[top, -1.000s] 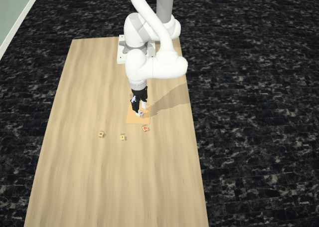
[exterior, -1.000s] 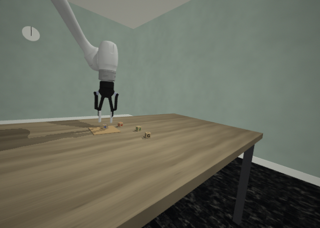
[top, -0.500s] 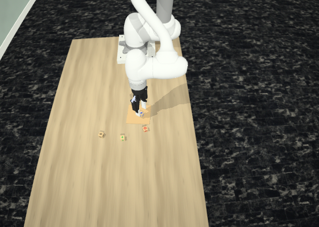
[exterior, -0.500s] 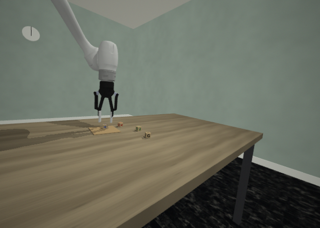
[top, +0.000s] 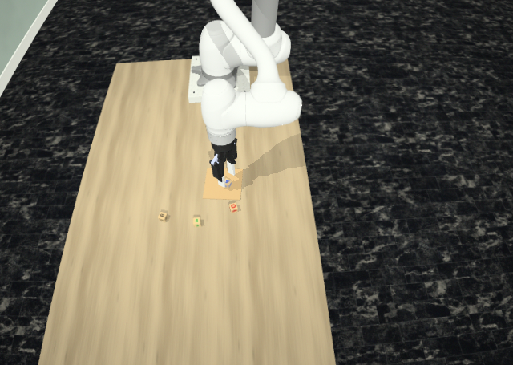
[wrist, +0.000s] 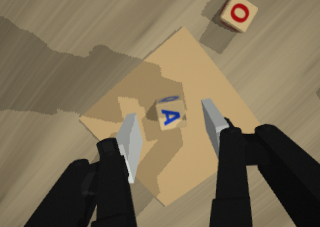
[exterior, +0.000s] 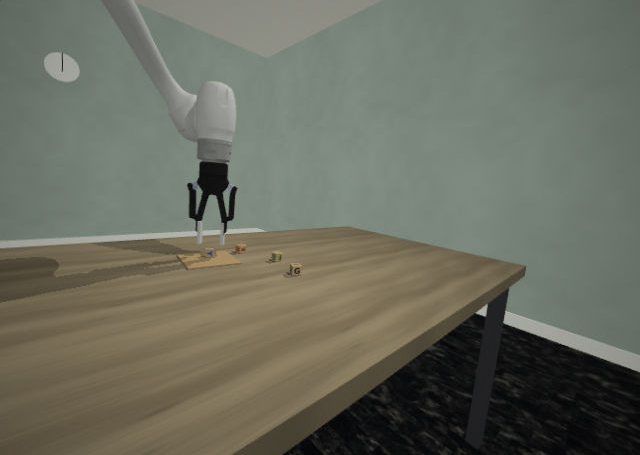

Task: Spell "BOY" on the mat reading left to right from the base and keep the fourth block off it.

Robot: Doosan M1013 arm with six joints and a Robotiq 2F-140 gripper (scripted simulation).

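Now: hand 10 mm past the tan square mat, 20 mm to the left of it and 70 mm above it.
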